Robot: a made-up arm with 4 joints. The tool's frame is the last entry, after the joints. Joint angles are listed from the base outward. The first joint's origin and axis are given. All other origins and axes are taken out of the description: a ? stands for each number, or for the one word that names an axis. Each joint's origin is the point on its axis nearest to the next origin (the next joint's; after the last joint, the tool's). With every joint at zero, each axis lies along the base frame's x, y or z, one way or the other. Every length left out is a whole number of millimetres.
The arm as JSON. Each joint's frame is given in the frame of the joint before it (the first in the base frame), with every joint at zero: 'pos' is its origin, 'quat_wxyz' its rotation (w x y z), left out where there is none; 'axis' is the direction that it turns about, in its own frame. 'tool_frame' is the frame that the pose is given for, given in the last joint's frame.
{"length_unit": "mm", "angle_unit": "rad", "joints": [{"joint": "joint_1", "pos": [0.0, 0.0, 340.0], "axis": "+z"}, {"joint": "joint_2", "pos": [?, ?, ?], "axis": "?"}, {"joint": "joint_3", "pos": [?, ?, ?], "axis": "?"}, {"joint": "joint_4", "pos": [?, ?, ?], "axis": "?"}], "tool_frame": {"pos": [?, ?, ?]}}
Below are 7 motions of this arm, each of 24 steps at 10 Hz.
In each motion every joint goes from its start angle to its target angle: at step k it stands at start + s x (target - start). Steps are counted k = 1, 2, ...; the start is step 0. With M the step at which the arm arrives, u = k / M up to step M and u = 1 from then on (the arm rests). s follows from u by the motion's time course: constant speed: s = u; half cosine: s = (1 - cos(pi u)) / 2; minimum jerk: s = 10 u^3 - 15 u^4 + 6 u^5.
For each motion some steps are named. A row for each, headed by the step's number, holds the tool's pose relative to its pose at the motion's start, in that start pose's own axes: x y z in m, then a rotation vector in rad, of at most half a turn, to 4 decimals.
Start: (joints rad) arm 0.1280 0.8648 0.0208 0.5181
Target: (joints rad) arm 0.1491 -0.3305 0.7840 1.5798
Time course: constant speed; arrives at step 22
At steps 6, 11, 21, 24:
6: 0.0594 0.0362 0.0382 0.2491 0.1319 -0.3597
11: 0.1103 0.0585 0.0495 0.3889 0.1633 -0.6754
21: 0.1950 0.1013 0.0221 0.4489 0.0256 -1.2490
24: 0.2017 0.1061 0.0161 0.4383 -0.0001 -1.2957

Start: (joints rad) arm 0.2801 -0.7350 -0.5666 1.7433
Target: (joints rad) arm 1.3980 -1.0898 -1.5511 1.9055
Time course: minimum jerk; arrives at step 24
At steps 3, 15, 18, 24:
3: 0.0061 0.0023 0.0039 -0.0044 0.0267 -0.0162
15: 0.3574 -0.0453 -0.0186 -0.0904 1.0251 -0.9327
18: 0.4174 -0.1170 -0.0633 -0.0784 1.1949 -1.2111
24: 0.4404 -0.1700 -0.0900 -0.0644 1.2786 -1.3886

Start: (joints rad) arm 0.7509 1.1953 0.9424 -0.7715
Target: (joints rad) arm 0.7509 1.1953 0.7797 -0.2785
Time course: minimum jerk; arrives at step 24
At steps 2, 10, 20, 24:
2: -0.0001 -0.0005 0.0001 0.0025 -0.0006 0.0006
10: -0.0062 -0.0335 0.0058 0.1708 -0.0358 0.0437
20: -0.0122 -0.0994 0.0057 0.4745 -0.0806 0.1364
24: -0.0123 -0.1033 0.0052 0.4919 -0.0824 0.1422

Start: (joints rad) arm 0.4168 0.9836 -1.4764 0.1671
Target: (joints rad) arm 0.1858 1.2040 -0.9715 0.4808
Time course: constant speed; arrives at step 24
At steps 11, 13, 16, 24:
11: 0.0200 0.0678 0.0077 0.0247 -0.0013 -0.2931
13: 0.0250 0.0792 0.0074 0.0268 -0.0079 -0.3446
16: 0.0332 0.0958 0.0059 0.0283 -0.0215 -0.4203
24: 0.0576 0.1362 -0.0040 0.0232 -0.0787 -0.6120

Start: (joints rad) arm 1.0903 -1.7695 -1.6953 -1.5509
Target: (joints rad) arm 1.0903 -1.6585 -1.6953 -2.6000
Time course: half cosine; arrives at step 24
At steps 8, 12, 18, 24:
8: -0.0004 0.0246 -0.0360 -0.2898 -0.0004 0.0034
12: -0.0010 0.0376 -0.0788 -0.5796 -0.0017 0.0068
18: -0.0017 0.0333 -0.1439 -0.9895 -0.0051 0.0112
24: -0.0019 0.0236 -0.1702 -1.1592 -0.0070 0.0128

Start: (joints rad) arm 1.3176 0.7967 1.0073 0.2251
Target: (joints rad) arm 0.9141 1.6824 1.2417 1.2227
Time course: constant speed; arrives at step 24
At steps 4, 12, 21, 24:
4: -0.0051 -0.0180 -0.0084 0.2656 -0.1401 -0.0421
12: -0.0216 -0.0638 -0.0586 0.7940 -0.4365 -0.0309
21: -0.0189 -0.1102 -0.1678 1.3711 -0.7631 0.1457
24: -0.0065 -0.1208 -0.2119 1.5561 -0.8617 0.2461

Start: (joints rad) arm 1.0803 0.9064 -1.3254 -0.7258
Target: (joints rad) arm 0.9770 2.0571 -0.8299 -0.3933
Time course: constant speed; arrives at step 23
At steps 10, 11, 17, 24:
10: 0.0291 0.0731 0.0130 -0.3411 0.0325 -0.2623
11: 0.0327 0.0807 0.0111 -0.3742 0.0282 -0.2899
17: 0.0564 0.1231 -0.0114 -0.5683 -0.0292 -0.4537
24: 0.0828 0.1544 -0.0505 -0.7532 -0.1420 -0.6045

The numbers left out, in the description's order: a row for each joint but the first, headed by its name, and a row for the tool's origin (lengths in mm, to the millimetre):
joint_2: xyz 70.0 150.0 0.0, axis -y
joint_3: xyz 110.0 0.0 10.0, axis -z
joint_4: xyz -280.0 -40.0 0.0, axis +x
tool: xyz 0.0 110.0 120.0

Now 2 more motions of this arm.
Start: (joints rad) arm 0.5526 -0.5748 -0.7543 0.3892
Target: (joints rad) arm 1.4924 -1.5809 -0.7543 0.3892
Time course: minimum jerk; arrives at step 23
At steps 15, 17, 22, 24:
15: 0.1834 0.0262 0.0001 0.0637 1.0427 0.0300
17: 0.2084 0.0361 -0.0210 0.0402 1.1980 -0.0058
22: 0.2295 0.0458 -0.0465 0.0082 1.3465 -0.0521
24: 0.2296 0.0458 -0.0467 0.0079 1.3475 -0.0524

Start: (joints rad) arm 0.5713 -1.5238 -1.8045 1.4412
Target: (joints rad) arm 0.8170 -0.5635 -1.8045 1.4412
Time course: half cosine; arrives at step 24
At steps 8, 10, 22, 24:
8: 0.0268 0.0801 -0.0254 -0.2194 0.0250 -0.1124
10: 0.0438 0.1149 -0.0433 -0.3253 0.0421 -0.1651
22: 0.1528 0.2347 -0.1806 -0.8633 0.1788 -0.4096
24: 0.1560 0.2365 -0.1852 -0.8782 0.1837 -0.4157

